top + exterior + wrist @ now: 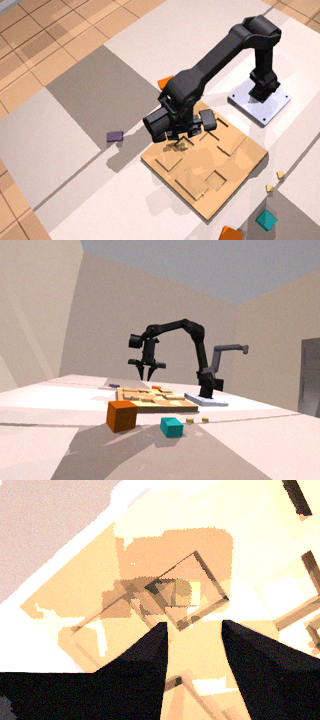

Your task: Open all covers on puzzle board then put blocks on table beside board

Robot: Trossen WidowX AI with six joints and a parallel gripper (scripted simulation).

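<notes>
The tan puzzle board lies 60 mm below my gripper tip, 50 mm to the left of it and 20 mm behind it. Round my gripper tip: orange cube (290 mm to the left, 130 mm ahead, 50 mm below); purple block (210 mm to the right, 130 mm ahead, 70 mm below); flat orange block (220 mm to the right, 150 mm behind, 70 mm below).
</notes>
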